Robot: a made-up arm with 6 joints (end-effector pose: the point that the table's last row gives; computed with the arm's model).
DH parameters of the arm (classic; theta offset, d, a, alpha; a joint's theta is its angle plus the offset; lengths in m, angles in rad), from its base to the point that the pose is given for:
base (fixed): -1.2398 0 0.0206 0
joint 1: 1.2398 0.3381 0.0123 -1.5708
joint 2: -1.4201 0 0.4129 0
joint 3: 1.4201 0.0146 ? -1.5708
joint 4: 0 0.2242 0.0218 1.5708
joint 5: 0 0.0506 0.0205 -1.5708
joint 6: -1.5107 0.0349 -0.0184 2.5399
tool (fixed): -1.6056 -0.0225 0 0
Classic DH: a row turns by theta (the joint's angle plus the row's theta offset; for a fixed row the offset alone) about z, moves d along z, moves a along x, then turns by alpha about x.
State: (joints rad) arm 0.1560 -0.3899 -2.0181 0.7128 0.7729 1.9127
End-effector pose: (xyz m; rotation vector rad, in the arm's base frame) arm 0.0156 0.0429 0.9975 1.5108 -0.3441 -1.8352
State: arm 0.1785 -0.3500 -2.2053 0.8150 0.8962 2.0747
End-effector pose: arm -0.0153 0.0416 1.0113 1.5254 -0.0637 -1.7664
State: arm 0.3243 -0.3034 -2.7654 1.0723 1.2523 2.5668
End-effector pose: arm -0.1573 -0.0020 0.9954 1.3506 0.5003 -1.3548
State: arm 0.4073 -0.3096 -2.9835 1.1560 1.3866 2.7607
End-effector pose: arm -0.2147 -0.0408 0.9609 1.2342 0.5881 -1.1763
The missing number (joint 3, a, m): 0.078
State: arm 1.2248 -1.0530 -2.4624 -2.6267 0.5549 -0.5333
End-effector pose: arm -0.1396 -0.4447 0.8523 -2.1365 -1.8348 -0.1395
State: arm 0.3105 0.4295 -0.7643 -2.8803 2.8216 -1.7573
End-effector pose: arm 0.3904 0.0442 0.5382 -1.7874 1.8431 0.6225
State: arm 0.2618 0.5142 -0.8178 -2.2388 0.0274 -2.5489
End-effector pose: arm 0.3396 0.0721 0.3960 -0.1262 -0.7455 -1.3701
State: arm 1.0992 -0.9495 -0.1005 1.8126 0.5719 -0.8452
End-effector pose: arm 0.0410 -0.0058 0.5817 1.3479 -0.6062 -0.0623
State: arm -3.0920 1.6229 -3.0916 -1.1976 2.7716 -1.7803
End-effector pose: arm -0.5961 -0.0584 0.2408 1.2692 -0.3591 -2.2136
